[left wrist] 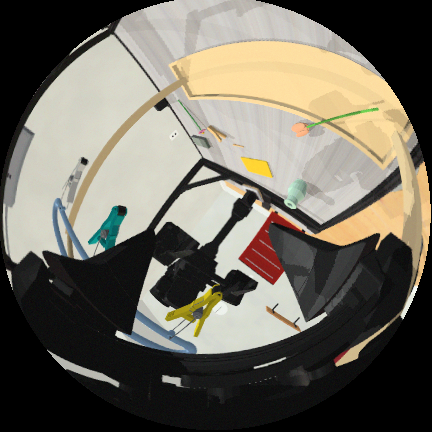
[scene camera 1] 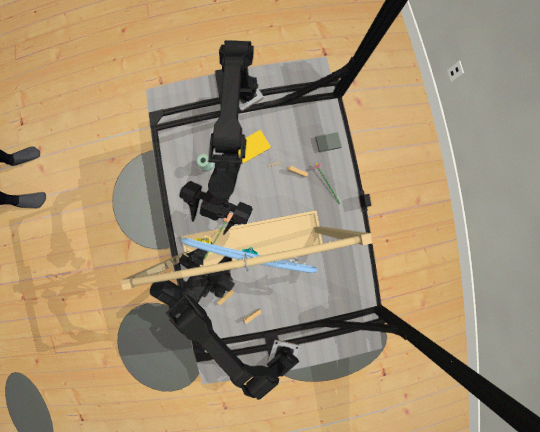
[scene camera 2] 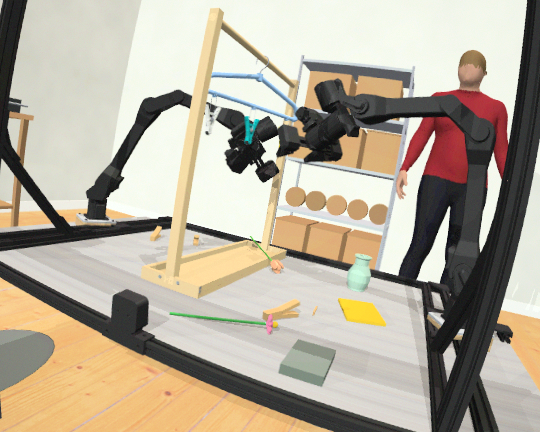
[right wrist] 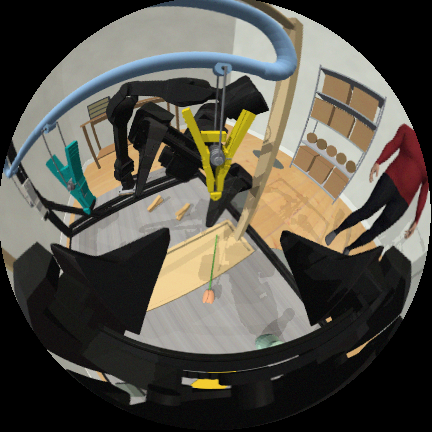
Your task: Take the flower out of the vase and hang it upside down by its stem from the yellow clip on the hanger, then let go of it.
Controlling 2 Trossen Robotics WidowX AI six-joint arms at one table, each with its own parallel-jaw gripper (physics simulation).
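Places are measured from the left arm's base along level axes (x ahead, y left, z up), in millimetres.
Pixels of known places: left gripper, between the fingertips: (left wrist: 212, 231) (scene camera 1: 221, 245) (scene camera 2: 266, 163) (right wrist: 176, 214); right gripper, between the fingertips: (left wrist: 229, 268) (scene camera 1: 208, 227) (scene camera 2: 290, 158) (right wrist: 227, 235); left arm's base, origin of its link: (scene camera 1: 283, 354) (scene camera 2: 95, 217) (right wrist: 129, 184); right arm's base, origin of its link: (left wrist: 252, 193) (scene camera 1: 245, 93).
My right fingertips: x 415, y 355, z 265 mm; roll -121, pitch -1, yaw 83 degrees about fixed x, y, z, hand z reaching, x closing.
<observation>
For each thing: its top centre in the pictures, then the offset to it from my right fingertips. "spot": a spot on its surface instead.
- orange tulip, a spot on its surface: (left wrist: 300, 130) (scene camera 2: 276, 261) (right wrist: 208, 294) (scene camera 1: 227, 218) spot: dx +30, dy -14, dz -269 mm
- green vase, centre of its top: (scene camera 2: 363, 255) (right wrist: 276, 348) (left wrist: 289, 204) (scene camera 1: 203, 160) dx +202, dy +119, dz -209 mm
- yellow clip, a spot on its surface: (right wrist: 241, 131) spot: dx -28, dy +5, dz +65 mm
- blue hanger, centre of its top: (left wrist: 85, 300) (scene camera 1: 247, 259) (scene camera 2: 260, 73) dx -27, dy -128, dz +190 mm
- teal clip, a spot on its surface: (right wrist: 75, 170) (left wrist: 112, 247) (scene camera 2: 254, 127) spot: dx -25, dy -116, dz +57 mm
- pink flower, centre of its top: (scene camera 2: 225, 307) (scene camera 1: 329, 183) dx +257, dy -336, dz -266 mm
- yellow pad, centre of its top: (scene camera 2: 360, 310) (right wrist: 215, 380) (scene camera 1: 251, 146) (left wrist: 255, 166) dx +313, dy -24, dz -291 mm
- grey block, centre of its top: (scene camera 2: 310, 356) (scene camera 1: 328, 141) (left wrist: 199, 142) dx +413, dy -298, dz -282 mm
The orange tulip (scene camera 1: 228, 217) (scene camera 2: 277, 266) (left wrist: 300, 130) (right wrist: 208, 296) lies with its head on the table and its green stem over the rack's tray edge. The green vase (scene camera 1: 204, 161) (scene camera 2: 359, 274) (left wrist: 296, 194) stands upright apart from it. The yellow clip (left wrist: 207, 300) (right wrist: 241, 131) hangs from the blue hanger (scene camera 1: 287, 266) (scene camera 2: 280, 91) (right wrist: 150, 61) and holds nothing. My left gripper (right wrist: 176, 214) is open and empty, beyond the clip in the right wrist view. My right gripper (scene camera 1: 210, 226) (right wrist: 227, 235) is open and empty, on the clip's opposite side, high above the tulip.
A teal clip (scene camera 2: 251, 129) (left wrist: 110, 227) (right wrist: 75, 170) hangs from the same hanger on the wooden rack (scene camera 2: 192, 150). A pink flower (scene camera 1: 327, 184), a yellow pad (scene camera 1: 256, 146) (scene camera 2: 362, 312), a grey block (scene camera 1: 328, 142) (scene camera 2: 307, 362) and wooden pieces (scene camera 1: 298, 171) lie on the table.
</observation>
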